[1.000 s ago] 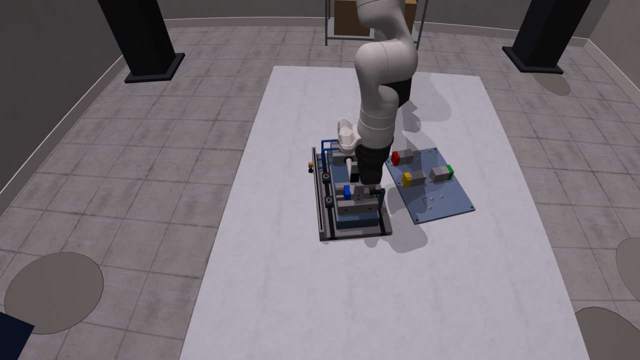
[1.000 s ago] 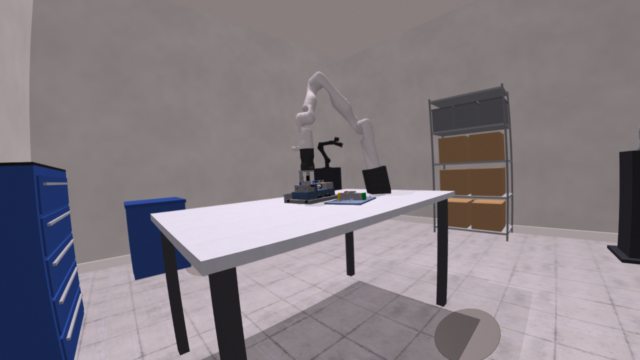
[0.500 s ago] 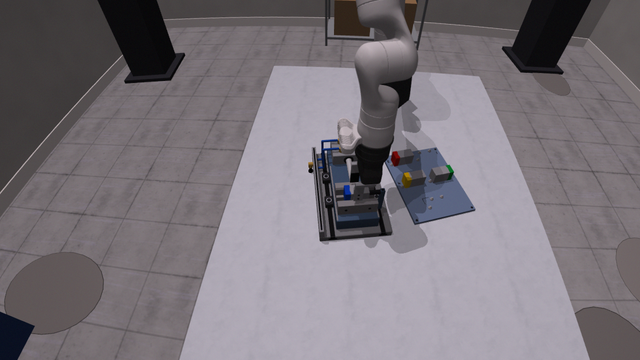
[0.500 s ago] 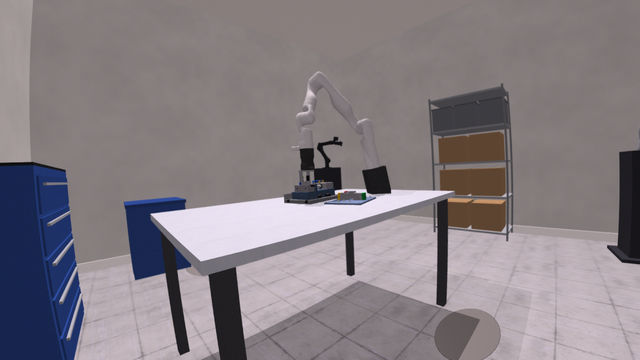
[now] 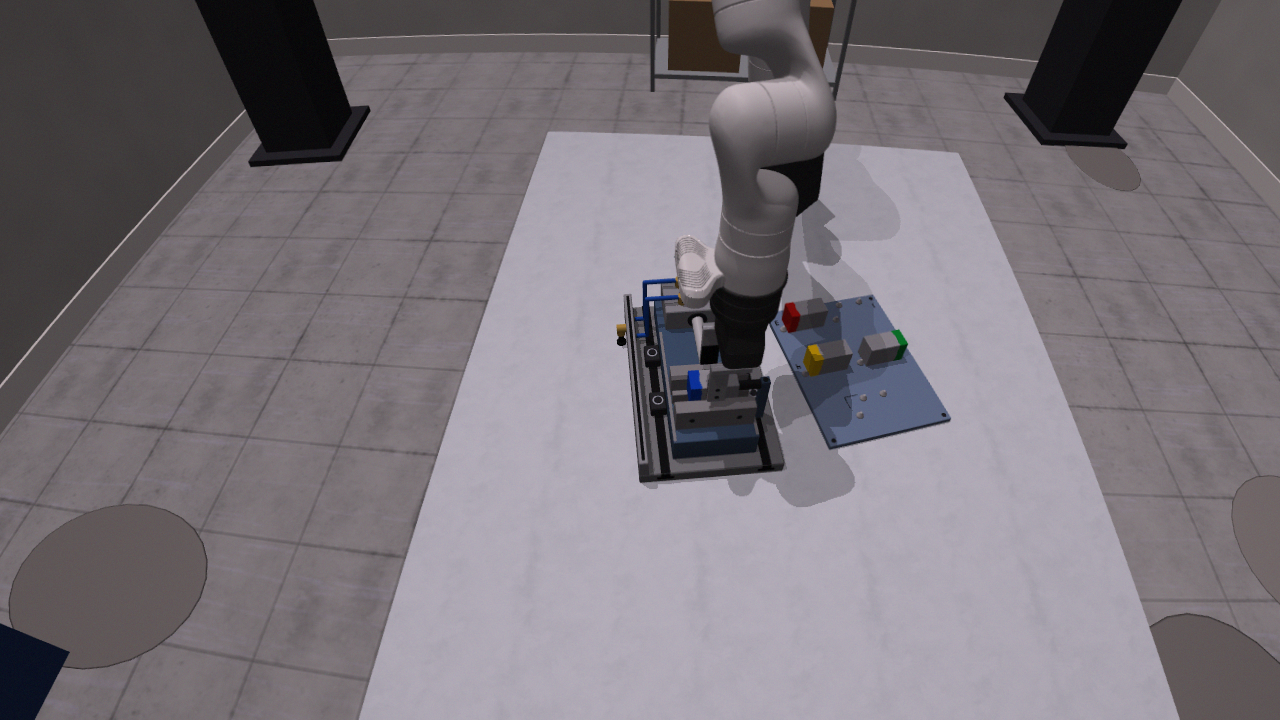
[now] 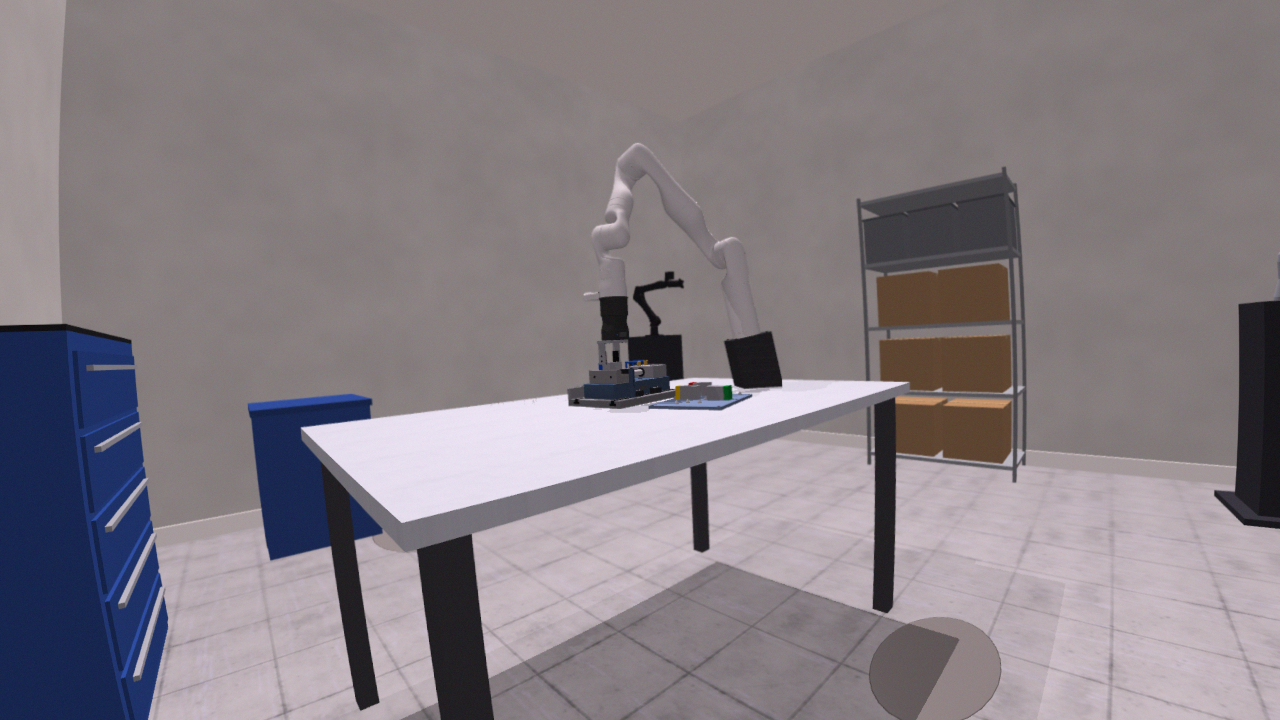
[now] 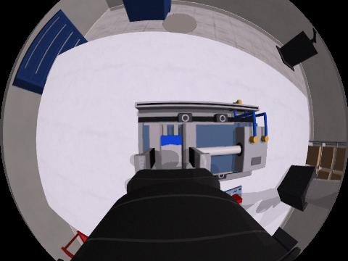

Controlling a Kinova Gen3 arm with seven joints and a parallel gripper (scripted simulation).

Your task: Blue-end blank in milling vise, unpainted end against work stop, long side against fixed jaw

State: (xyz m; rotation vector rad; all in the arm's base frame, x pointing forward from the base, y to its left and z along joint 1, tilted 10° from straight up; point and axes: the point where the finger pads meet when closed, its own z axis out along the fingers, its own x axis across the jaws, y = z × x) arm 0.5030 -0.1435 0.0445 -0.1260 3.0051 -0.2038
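Now: the blue-ended blank 30 mm below my hand. Round my hand: vise base rail 70 mm behind, 100 mm to the right, 90 mm below; then work stop rod 10 mm behind, 50 mm to the left, 40 mm below; then fixed jaw 30 mm ahead, 50 mm below.
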